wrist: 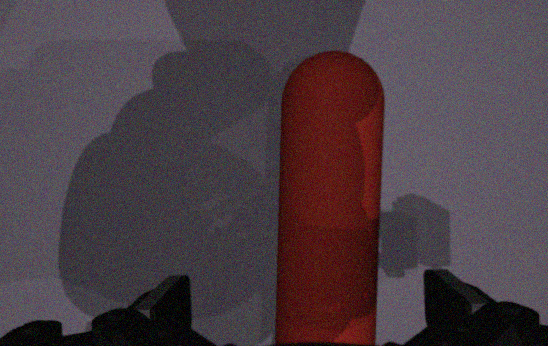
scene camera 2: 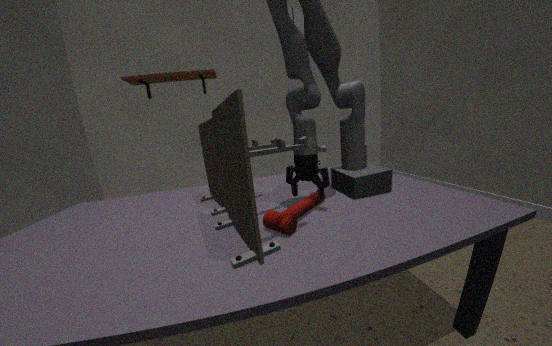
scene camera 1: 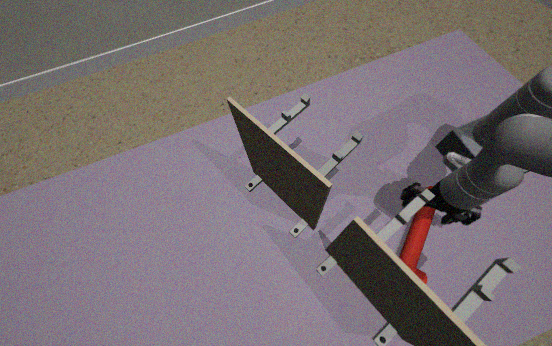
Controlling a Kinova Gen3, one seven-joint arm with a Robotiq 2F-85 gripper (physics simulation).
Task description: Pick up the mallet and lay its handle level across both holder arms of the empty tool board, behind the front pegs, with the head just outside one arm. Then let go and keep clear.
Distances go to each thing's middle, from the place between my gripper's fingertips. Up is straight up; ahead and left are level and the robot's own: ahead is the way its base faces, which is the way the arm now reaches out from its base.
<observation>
Now: hand 4 cm to the right of the red mallet (scene camera 1: 415,239), 4 cm short of it and 1 cm above it.
</observation>
